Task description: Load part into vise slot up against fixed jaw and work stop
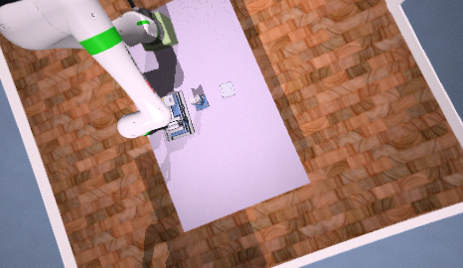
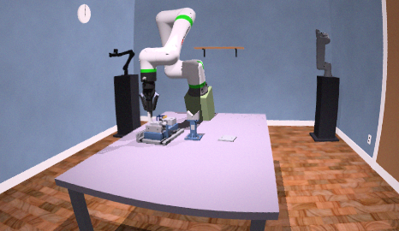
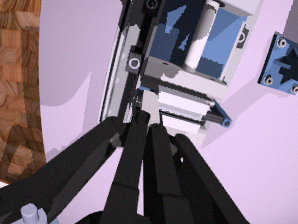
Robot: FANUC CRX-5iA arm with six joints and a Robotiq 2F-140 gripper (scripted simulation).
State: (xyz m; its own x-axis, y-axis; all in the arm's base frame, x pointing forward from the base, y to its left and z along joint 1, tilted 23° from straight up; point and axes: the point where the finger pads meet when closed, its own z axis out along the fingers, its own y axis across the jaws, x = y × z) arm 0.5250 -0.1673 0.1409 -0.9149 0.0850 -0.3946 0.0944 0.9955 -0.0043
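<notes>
The part lies 40 mm to the left of my hand and 40 mm below it. From my hand the other things lie so: air cylinder rod (80 mm behind, 60 mm below, 50 mm to the left).
</notes>
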